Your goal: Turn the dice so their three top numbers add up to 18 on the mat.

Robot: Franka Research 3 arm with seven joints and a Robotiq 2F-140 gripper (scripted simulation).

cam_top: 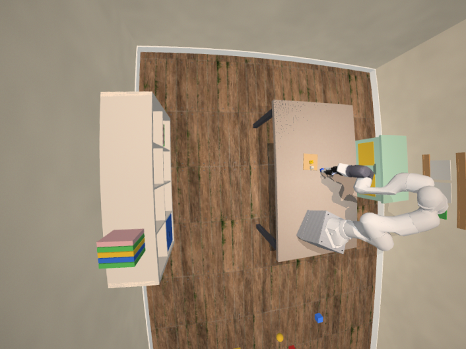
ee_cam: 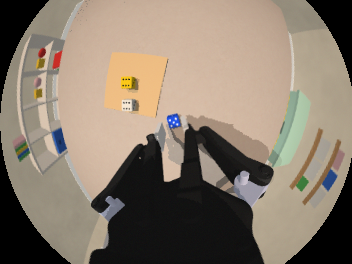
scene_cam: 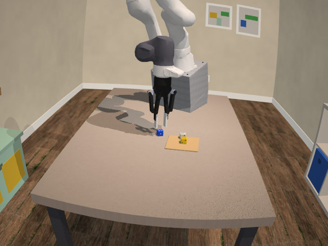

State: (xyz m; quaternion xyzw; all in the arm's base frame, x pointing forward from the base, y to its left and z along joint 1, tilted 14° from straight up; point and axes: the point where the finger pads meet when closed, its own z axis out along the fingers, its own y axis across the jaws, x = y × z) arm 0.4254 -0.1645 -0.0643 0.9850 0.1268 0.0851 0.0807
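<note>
The blue die lies 6 cm below my hand. Also, from my hand: white die: 10 cm to the left, 6 cm below, 4 cm ahead; yellow die: 9 cm to the left, 9 cm ahead, 6 cm below; mat: 9 cm to the left, 9 cm ahead, 7 cm below.
</note>
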